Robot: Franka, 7 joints.
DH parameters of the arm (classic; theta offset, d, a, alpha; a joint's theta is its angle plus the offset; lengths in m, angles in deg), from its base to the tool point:
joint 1: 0 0.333 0 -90
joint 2: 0 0 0 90
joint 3: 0 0.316 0.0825 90
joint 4: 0 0 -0.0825 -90
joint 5: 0 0.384 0 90
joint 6: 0 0 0.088 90
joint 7: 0 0.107 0 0
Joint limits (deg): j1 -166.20..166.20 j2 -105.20..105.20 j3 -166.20..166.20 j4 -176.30..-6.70 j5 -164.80..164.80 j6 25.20..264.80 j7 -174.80..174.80
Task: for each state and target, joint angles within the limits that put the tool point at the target. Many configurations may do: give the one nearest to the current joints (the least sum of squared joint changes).
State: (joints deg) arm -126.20 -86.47 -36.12 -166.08 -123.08 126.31 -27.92
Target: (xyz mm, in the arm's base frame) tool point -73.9 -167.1 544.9
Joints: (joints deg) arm -104.16 -95.60 -10.91 -176.17 -122.73 143.69 -27.92
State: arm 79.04 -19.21 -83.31 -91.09 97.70 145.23 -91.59
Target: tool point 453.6 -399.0 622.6
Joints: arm 53.28 -26.84 -79.72 -102.51 98.99 149.63 -91.59
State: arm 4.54 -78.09 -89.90 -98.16 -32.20 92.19 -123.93
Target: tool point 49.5 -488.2 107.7
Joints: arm 21.21 -91.13 -108.73 -111.81 -33.78 90.53 -123.93
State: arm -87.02 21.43 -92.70 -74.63 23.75 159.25 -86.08
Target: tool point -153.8 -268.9 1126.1
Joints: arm -70.81 18.81 -98.71 -33.75 22.93 170.72 -86.08
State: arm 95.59 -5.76 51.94 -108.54 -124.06 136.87 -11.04
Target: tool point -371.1 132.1 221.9
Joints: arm 101.21 0.54 57.49 -151.92 -124.96 146.02 -11.04
